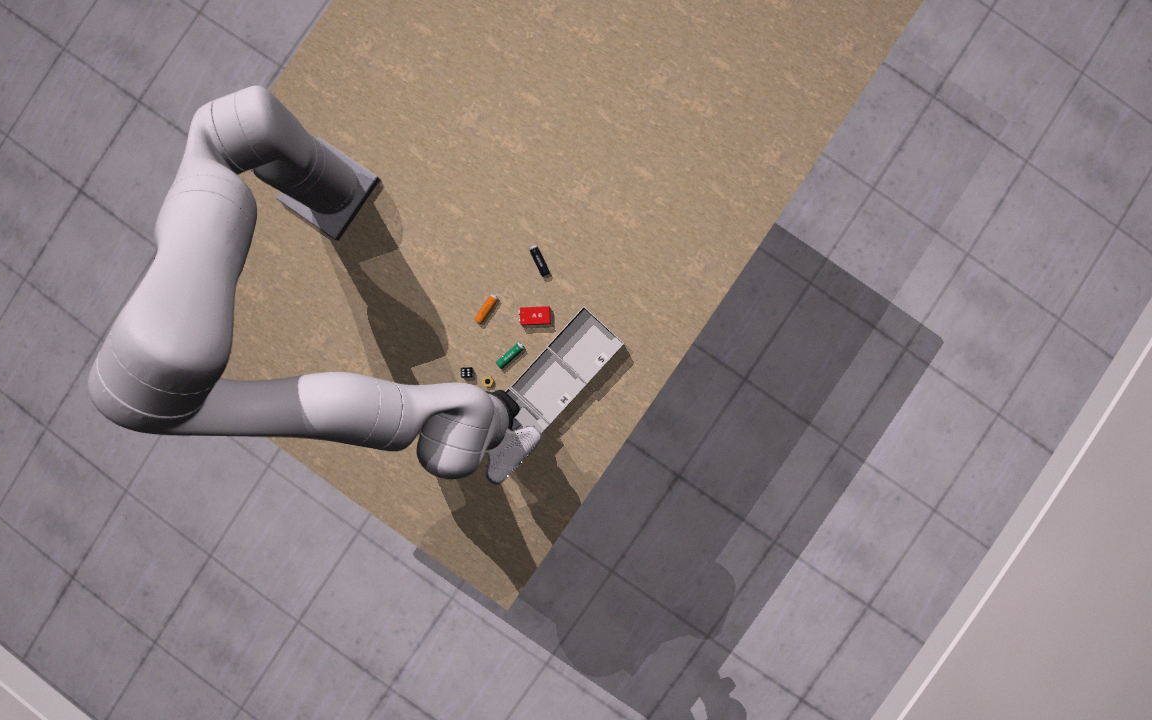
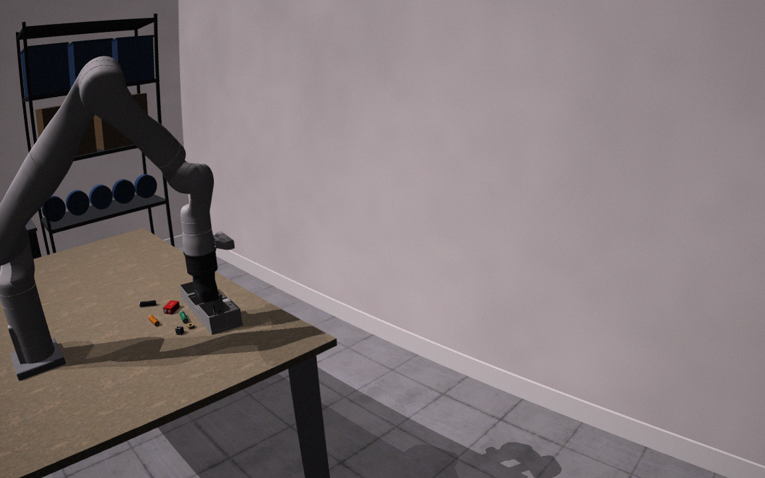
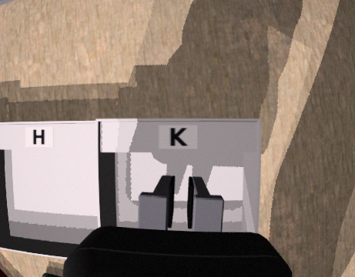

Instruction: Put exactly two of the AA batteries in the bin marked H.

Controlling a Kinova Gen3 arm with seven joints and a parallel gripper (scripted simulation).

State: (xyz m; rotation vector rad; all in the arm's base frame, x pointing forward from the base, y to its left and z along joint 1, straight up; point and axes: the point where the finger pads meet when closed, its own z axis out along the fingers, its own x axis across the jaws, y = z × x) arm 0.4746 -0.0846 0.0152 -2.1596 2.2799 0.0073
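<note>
Right now my hand is 9 cm to the right of the bin row and 1 cm above it. Also, from my hand: black die: 11 cm behind, 1 cm to the left, 3 cm below; then green AA battery: 8 cm behind, 8 cm to the left, 3 cm below; then yellow nut: 7 cm behind, 2 cm to the left, 3 cm below.
</note>
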